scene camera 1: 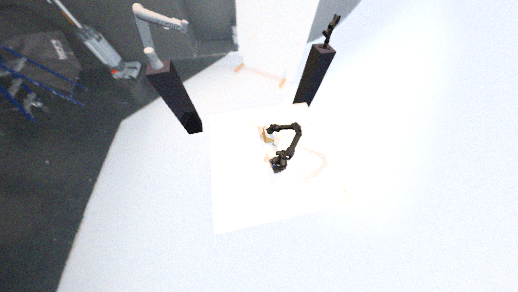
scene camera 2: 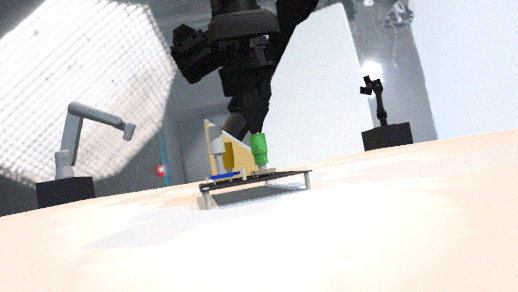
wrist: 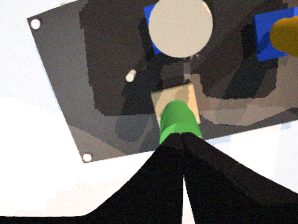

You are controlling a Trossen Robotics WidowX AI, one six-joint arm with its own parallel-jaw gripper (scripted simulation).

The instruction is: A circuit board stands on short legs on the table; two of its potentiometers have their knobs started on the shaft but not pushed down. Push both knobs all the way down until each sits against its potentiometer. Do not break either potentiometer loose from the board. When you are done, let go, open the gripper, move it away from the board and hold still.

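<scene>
Scene camera 2 shows my gripper (scene camera 2: 256, 134). The wrist view shows the gripper (wrist: 180, 142) as well, along with a green knob (wrist: 177, 117).
</scene>
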